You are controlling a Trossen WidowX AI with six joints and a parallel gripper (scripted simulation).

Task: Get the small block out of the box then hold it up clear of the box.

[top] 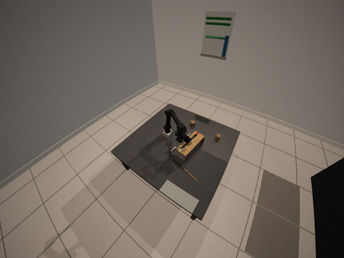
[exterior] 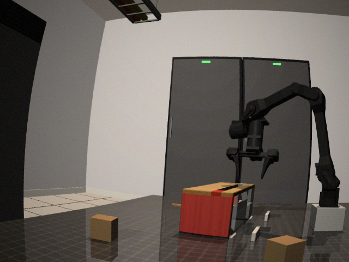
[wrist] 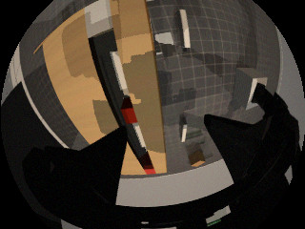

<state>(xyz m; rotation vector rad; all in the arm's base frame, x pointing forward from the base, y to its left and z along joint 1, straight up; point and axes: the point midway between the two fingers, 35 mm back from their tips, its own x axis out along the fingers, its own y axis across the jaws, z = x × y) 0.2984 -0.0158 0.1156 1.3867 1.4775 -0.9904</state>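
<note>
Now: the box 30 mm ahead of my gripper tip, 50 mm to the left of it and 100 mm below it. From my gripper tip the other things lie so: thin wooden stick 310 mm ahead, 210 mm to the right, 150 mm below.
</note>
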